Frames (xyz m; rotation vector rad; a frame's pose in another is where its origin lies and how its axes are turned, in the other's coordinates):
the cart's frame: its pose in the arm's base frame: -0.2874 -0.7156 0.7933 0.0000 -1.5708 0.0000
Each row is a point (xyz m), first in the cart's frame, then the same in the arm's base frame.
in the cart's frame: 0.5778 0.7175 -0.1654
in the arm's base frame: -0.1220 0.0019 1.3711
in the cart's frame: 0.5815 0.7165 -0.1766
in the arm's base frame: -0.1108 0.0009 1.3748
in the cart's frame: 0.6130 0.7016 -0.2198
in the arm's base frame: -0.0676 -0.0140 1.4063
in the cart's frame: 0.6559 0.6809 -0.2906
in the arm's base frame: 0.0032 -0.0347 1.4492
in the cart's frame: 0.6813 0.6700 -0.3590
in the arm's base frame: 0.0716 -0.0456 1.4746
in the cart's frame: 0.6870 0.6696 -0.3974
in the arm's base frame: 0.1100 -0.0460 1.4803
